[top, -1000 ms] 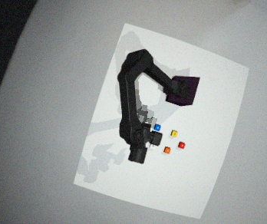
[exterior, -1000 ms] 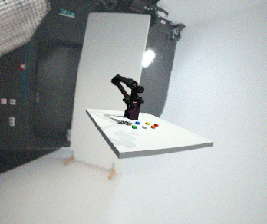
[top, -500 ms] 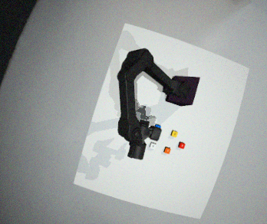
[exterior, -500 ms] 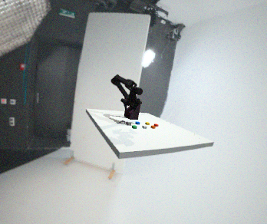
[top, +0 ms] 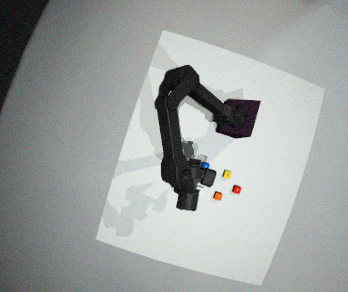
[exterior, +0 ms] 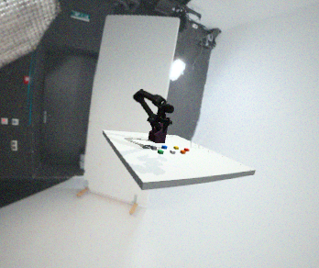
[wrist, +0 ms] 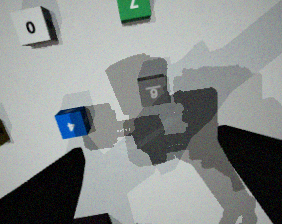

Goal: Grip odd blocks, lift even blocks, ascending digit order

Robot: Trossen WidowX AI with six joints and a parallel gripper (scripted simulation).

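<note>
Right now the white block is 12 cm below my gripper tip, 10 cm to the left of it and 8 cm ahead of it. From my gripper tip the other things lie so: grey block: 12 cm below, 2 cm to the right; green block: 12 cm below, 10 cm ahead; blue block: 12 cm below, 9 cm to the left, 3 cm behind.
</note>
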